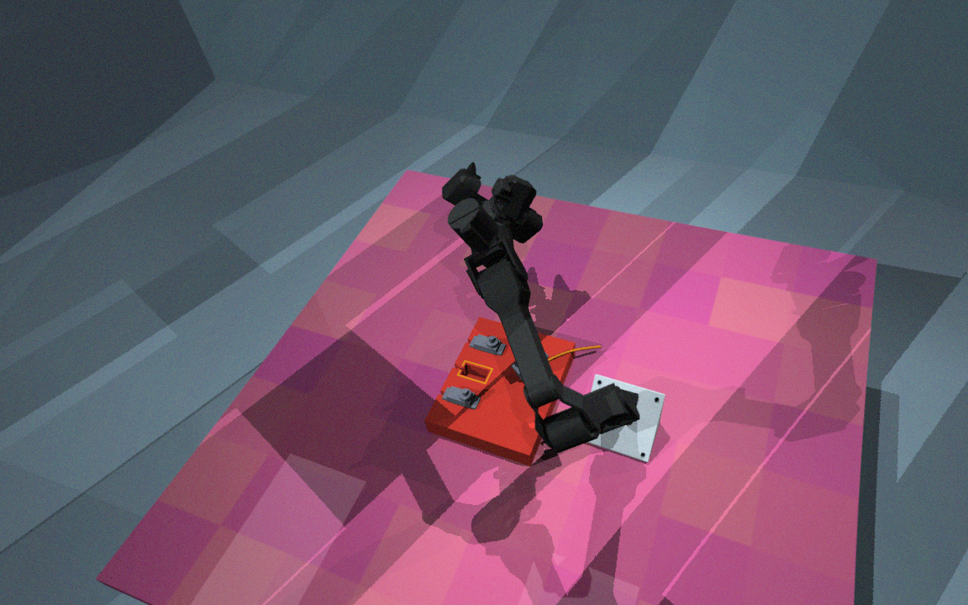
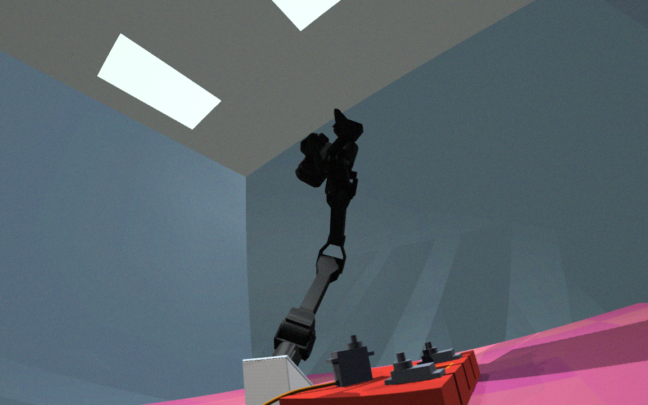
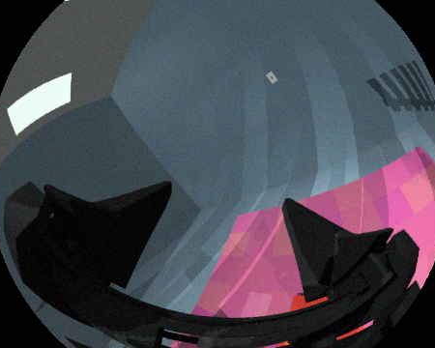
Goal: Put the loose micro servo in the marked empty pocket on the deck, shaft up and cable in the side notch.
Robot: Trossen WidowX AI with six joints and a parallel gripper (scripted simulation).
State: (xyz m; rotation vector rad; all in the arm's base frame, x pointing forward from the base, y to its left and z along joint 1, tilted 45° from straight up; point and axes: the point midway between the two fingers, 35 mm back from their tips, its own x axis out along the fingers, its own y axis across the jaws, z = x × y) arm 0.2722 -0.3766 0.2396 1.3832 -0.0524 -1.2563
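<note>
Now: gripper tip 490 mm above the deck, 130 mm to the right of it and 80 mm past it.
</note>
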